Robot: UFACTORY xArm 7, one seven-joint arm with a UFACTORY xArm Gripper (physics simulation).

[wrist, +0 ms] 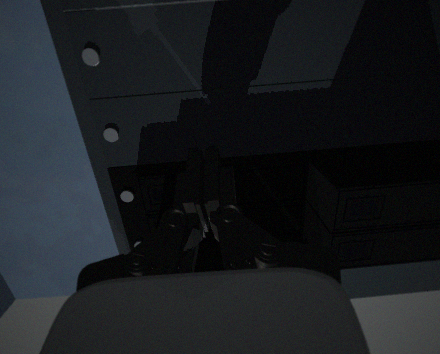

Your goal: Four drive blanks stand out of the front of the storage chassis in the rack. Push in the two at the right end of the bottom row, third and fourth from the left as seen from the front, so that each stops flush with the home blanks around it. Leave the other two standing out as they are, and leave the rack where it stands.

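Places are measured from the arm's base along level axes (x ahead, y up, z right), in centimetres.
Pixels of known places: gripper, fingertip midpoint: (207, 163).
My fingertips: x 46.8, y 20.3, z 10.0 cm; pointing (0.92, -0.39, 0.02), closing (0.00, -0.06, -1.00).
Behind a point stands the place of what it marks.
The wrist view is very dark. My gripper (207, 163) @(x 46.8, y 20.3, z 10.0 cm) is shut and empty, its fingers side by side in front of the shadowed chassis (270, 187) @(x 47.5, y 22.5, z 6.1 cm) opening. At the right, two drive blanks stand out of the front, one above the other: the upper blank (390, 204) @(x 44.5, y 22.2, z 0.3 cm) and the lower blank (356, 250) @(x 44.4, y 25.2, z 1.7 cm), each with a faint rectangular outline on its face. They are apart from the fingers. Behind and beside the fingers the chassis front is too dark to tell how the other blanks sit or whether the fingertips touch one.
A dark rack panel (150, 55) @(x 48.3, y 14.2, z 12.8 cm) fills the top, crossed by thin seams. Light round studs (91, 56) @(x 47.9, y 14.0, z 16.0 cm) (111, 134) @(x 47.9, y 18.5, z 16.0 cm) (127, 196) @(x 48.0, y 22.9, z 16.0 cm) run down its left edge. A blue surface shows at the left and a pale surface at the bottom corners.
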